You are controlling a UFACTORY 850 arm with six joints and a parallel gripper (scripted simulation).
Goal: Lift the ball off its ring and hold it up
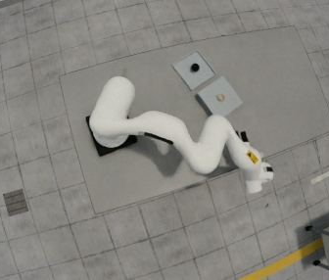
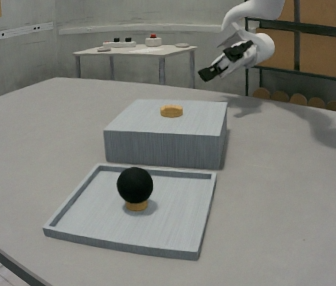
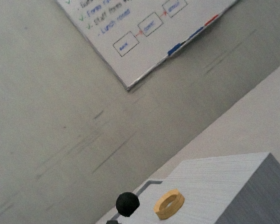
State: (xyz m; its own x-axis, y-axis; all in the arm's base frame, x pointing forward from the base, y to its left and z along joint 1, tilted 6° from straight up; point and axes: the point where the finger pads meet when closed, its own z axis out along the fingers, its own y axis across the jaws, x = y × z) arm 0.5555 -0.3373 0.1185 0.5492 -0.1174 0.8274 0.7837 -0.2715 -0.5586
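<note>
My gripper is now 1 cm short of the black ball, 44 cm to the right of it and 8 cm above it. Round my hand: shallow grey tray (1 cm ahead, 44 cm to the left, 11 cm below).
</note>
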